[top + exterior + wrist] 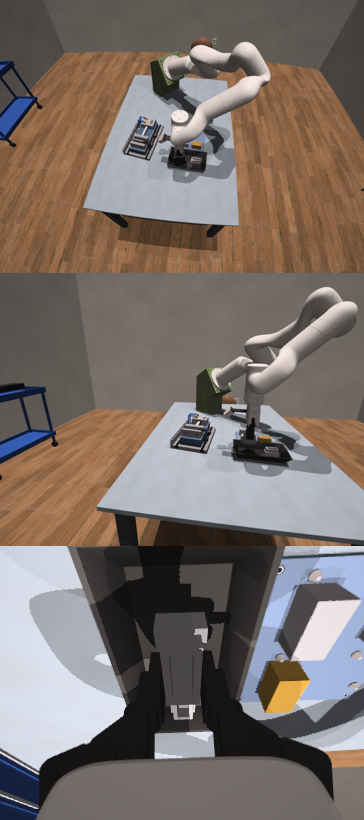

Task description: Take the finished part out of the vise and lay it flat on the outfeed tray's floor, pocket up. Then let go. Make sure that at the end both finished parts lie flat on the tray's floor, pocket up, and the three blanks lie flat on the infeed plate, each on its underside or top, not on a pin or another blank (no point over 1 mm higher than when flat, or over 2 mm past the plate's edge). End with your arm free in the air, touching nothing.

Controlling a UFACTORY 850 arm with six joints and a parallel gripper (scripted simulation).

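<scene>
Now: the pale block 120 mm behind my hand, 20 mm to the right of it and 80 mm below it. Also, from my hand: orange block: 140 mm behind, 70 mm to the left, 80 mm below; then light blue plate: 170 mm behind, 20 mm to the left, 110 mm below; then vise actuator box: 150 mm behind, 300 mm to the right, 30 mm below.
</scene>
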